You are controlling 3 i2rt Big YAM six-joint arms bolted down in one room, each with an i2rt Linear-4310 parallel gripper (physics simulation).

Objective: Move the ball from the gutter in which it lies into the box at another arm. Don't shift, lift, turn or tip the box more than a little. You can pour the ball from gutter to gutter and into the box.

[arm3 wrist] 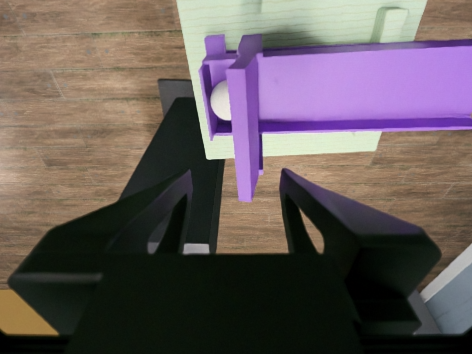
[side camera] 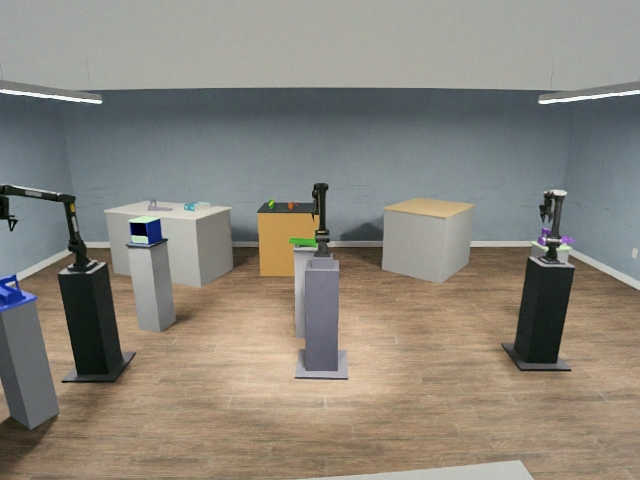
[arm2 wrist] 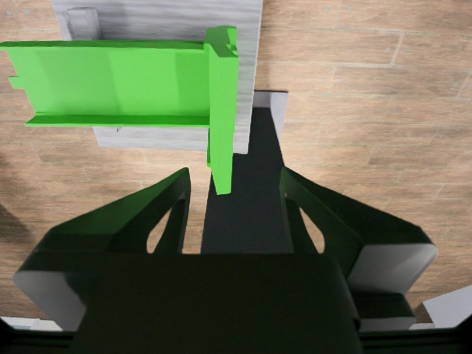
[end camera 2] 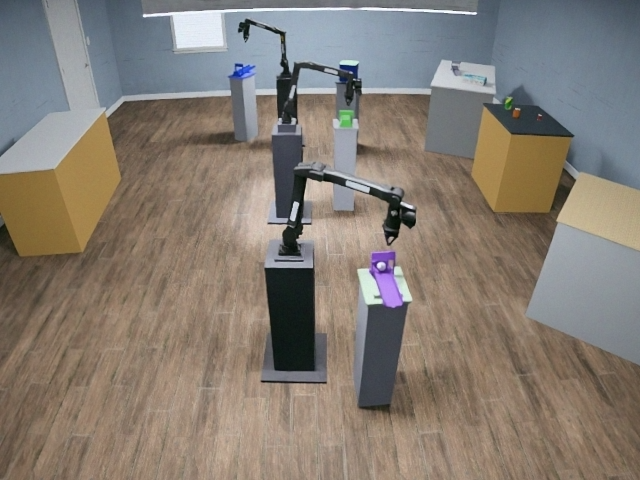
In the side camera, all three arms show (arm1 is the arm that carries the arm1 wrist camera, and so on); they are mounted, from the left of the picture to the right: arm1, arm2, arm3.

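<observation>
The white ball lies in the walled end of the purple gutter, beside its upright handle. Arm3's gripper is open and empty above this gutter. The green gutter lies on a stand; arm2's gripper is open and empty above it. The blue gutter lies on another stand, with arm1's gripper high above; its finger opening is too small to tell. The dark blue box stands upright, its dark opening showing in the side camera.
The purple gutter's stand has a pale green top. Each arm stands on a tall pedestal. Cabinets stand along the wall. A grey stand carries the box.
</observation>
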